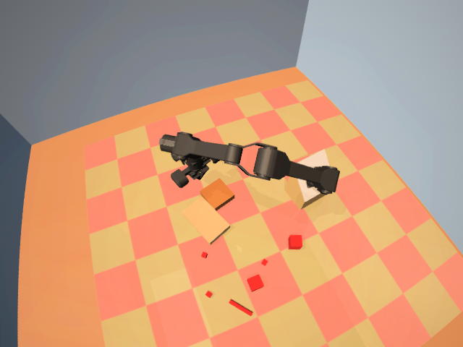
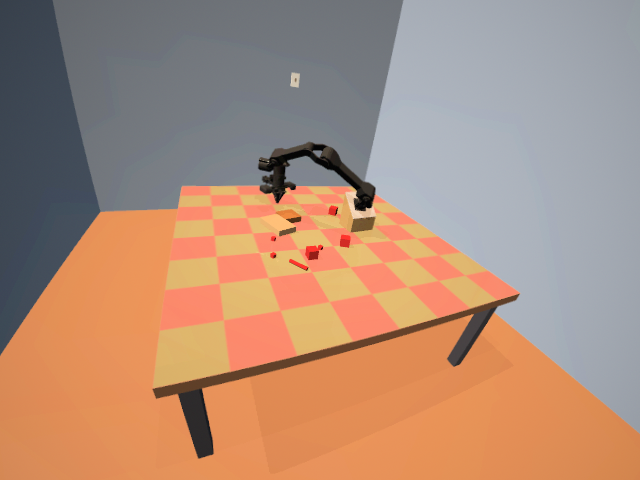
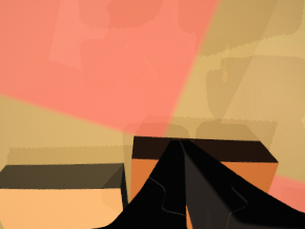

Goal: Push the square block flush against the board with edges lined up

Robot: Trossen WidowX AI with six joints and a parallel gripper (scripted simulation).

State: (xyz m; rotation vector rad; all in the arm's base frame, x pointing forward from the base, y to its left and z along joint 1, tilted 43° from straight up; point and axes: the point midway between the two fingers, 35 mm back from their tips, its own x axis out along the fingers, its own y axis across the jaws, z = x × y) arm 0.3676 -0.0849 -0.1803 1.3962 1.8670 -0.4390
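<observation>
My gripper tip is 60 mm to the right of the square block, 50 mm past it and 50 mm above it. The rest, counted from my gripper tip: board: 150 mm to the left, 50 mm below, 30 mm ahead; then red stick: 470 mm to the left, 50 mm below, 20 mm ahead.
</observation>
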